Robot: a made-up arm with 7 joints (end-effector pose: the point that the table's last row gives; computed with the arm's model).
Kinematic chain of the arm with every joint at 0, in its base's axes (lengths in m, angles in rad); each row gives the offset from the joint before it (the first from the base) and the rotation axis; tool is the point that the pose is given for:
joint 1: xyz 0 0 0.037 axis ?
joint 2: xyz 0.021 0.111 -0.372 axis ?
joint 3: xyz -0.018 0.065 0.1 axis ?
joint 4: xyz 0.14 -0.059 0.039 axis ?
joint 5: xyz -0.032 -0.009 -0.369 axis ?
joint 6: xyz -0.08 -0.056 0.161 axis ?
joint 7: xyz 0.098 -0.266 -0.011 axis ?
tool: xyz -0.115 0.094 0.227
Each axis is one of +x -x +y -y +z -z.
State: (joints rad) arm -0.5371 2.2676 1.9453 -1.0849 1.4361 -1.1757 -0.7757
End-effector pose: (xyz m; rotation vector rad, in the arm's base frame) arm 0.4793 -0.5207 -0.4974 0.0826 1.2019 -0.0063
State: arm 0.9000 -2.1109 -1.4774 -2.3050 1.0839 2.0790 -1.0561
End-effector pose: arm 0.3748 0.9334 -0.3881 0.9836 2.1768 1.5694
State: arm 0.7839 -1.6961 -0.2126 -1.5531 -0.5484 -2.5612 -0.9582
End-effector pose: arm -0.0675 0.3676 -0.4248 -1.6500 -1.2296 -0.1692
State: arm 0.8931 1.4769 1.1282 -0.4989 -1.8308 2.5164 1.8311
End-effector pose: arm 0.4635 0.5696 -0.2404 -0.6627 1.8522 -0.2029
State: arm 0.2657 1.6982 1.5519 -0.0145 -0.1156 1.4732 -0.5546
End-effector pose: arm 0.2778 0.2175 -0.6757 1.9278 -2.1639 0.2717
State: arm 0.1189 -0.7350 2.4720 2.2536 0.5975 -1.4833 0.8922
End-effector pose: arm -0.0270 0.1853 -0.1565 -1.1417 -0.8911 -1.3246
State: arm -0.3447 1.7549 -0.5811 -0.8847 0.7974 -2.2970 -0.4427
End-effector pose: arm 0.1973 0.1309 -0.1222 1.7905 0.1718 2.1452
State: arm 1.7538 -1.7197 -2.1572 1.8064 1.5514 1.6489 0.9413
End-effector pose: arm 0.1333 0.2017 0.2782 1.2322 -0.9609 -2.2859
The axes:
joint 1: +x
joint 2: -y
joint 3: -z
joint 4: +x
joint 5: +y
joint 6: +x
joint 7: -y

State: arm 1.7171 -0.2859 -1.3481 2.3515 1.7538 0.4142 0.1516
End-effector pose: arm -0.2118 0.0730 0.6986 0.1090 -0.1934 -2.1184
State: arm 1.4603 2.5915 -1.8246 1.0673 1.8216 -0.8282 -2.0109
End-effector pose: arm 0.6798 0.3898 0.3609 -0.9372 2.2100 -0.9954
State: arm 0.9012 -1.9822 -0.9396 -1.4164 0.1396 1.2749 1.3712
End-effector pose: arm 0.0319 0.4054 -0.5032 1.6993 0.5074 0.3178
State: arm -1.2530 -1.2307 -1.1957 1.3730 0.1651 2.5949 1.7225
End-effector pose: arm 0.2357 -0.0951 -0.1762 0.1831 -0.2044 2.6398
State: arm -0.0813 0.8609 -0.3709 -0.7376 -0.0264 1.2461 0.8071
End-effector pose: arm 0.0430 -0.2970 -0.2931 0.4857 -1.5020 0.5020
